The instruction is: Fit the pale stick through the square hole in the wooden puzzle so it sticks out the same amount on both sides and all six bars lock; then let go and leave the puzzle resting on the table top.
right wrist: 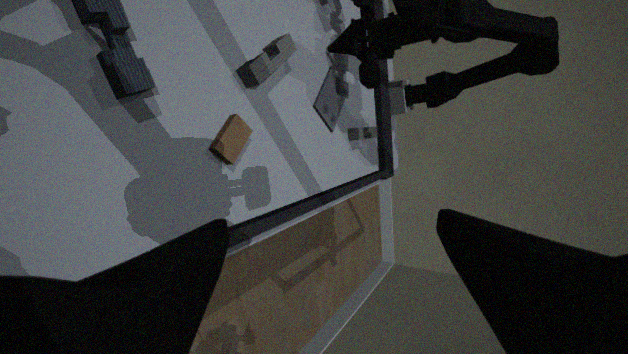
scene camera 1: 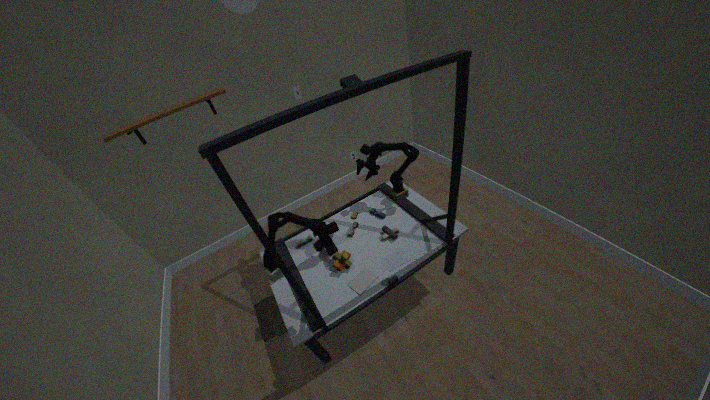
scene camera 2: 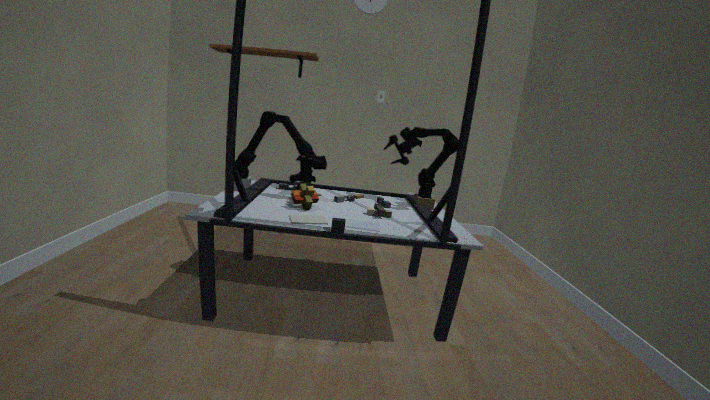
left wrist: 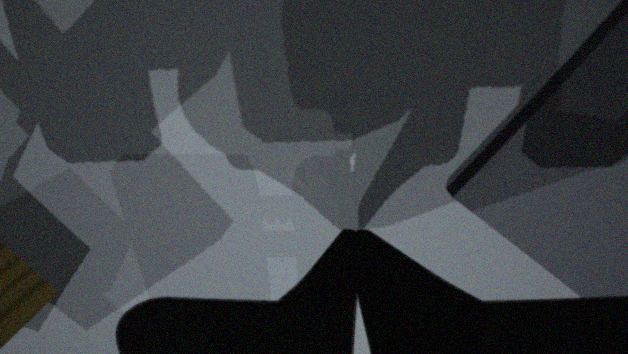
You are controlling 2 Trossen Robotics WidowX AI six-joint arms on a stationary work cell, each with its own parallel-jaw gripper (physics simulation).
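Pixels of known places: left gripper, fingertip midpoint: point(right wrist: 328, 49) point(left wrist: 354, 242); right gripper, fingertip midpoint: point(right wrist: 333, 225) point(scene camera 1: 361, 177) point(scene camera 2: 386, 156); left arm's base, origin of the base link: point(right wrist: 408, 95) point(scene camera 1: 273, 266) point(scene camera 2: 241, 177); right arm's base, origin of the base link: point(scene camera 1: 398, 189) point(scene camera 2: 424, 196).
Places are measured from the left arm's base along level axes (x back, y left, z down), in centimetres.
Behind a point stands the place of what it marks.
The wooden puzzle point(scene camera 1: 342, 260) point(scene camera 2: 305, 195), of orange, green and yellow bars, rests on the table near my left gripper. A yellow-brown grained wooden part point(left wrist: 20, 295) {x -33.8, y -24.9, z 4.3 cm} shows at the lower left of the left wrist view. I cannot make out the square hole or tell for certain which piece is the pale stick. My left gripper point(scene camera 1: 335, 251) {x -35.7, y -14.3, z 5.8 cm} point(left wrist: 354, 242) {x -35.7, y -14.3, z 5.8 cm} is shut and empty, low over the table just behind the puzzle; its fingertips meet in the left wrist view. My right gripper point(scene camera 1: 363, 175) {x -80.7, y -0.3, z -18.5 cm} point(scene camera 2: 388, 155) {x -80.7, y -0.3, z -18.5 cm} point(right wrist: 333, 225) {x -80.7, y -0.3, z -18.5 cm} is open and empty, high above the far right side.
Crossed dark and pale pieces point(scene camera 1: 389, 233) {x -67.0, y -36.1, z 2.5 cm} point(scene camera 2: 380, 211) {x -66.9, y -40.5, z 2.8 cm} lie to the right. A grey notched bar point(scene camera 1: 352, 229) {x -55.1, y -12.8, z 4.3 cm} point(right wrist: 265, 61) {x -58.2, y -11.7, z 3.6 cm}, an orange block point(scene camera 1: 354, 215) {x -65.5, y -3.0, z 5.0 cm} point(right wrist: 232, 139) {x -66.5, y -2.2, z 5.0 cm} and a dark notched bar point(scene camera 1: 377, 213) {x -76.3, y -16.2, z 3.6 cm} point(right wrist: 125, 70) {x -77.4, y -11.6, z 3.6 cm} lie farther back. A flat pale plate point(scene camera 1: 364, 281) {x -33.7, y -46.9, z 6.0 cm} point(scene camera 2: 308, 219) {x -33.5, y -46.9, z 6.0 cm} lies near the front edge.
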